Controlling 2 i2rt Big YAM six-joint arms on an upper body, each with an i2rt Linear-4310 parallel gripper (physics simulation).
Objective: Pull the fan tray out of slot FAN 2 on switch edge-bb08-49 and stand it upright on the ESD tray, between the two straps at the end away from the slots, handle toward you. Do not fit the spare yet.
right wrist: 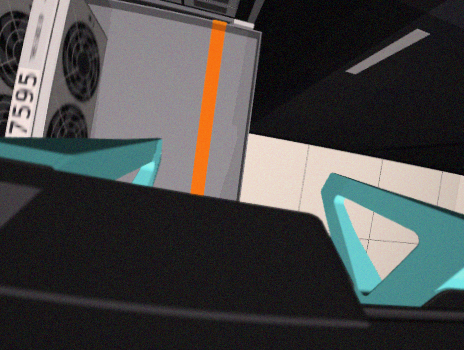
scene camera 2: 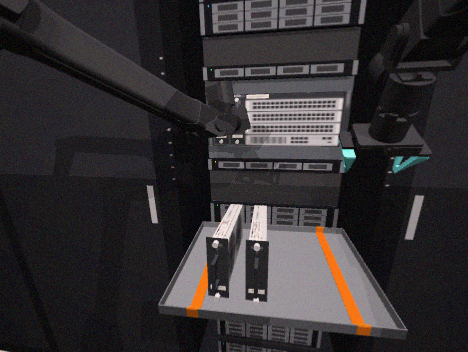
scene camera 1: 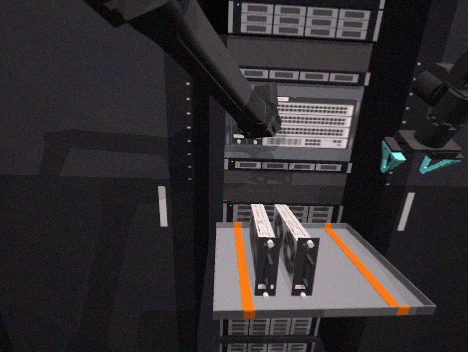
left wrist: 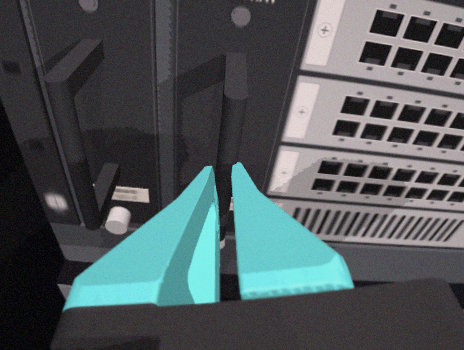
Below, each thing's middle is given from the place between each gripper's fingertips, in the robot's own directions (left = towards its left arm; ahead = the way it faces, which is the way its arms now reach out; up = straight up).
I see my right gripper 6 cm short of the shelf [scene camera 2: 300,283], 20 cm to the right of it and 31 cm above it.
Now: left hand 210 mm past the shelf, 130 mm to the left of it and 400 mm above it.
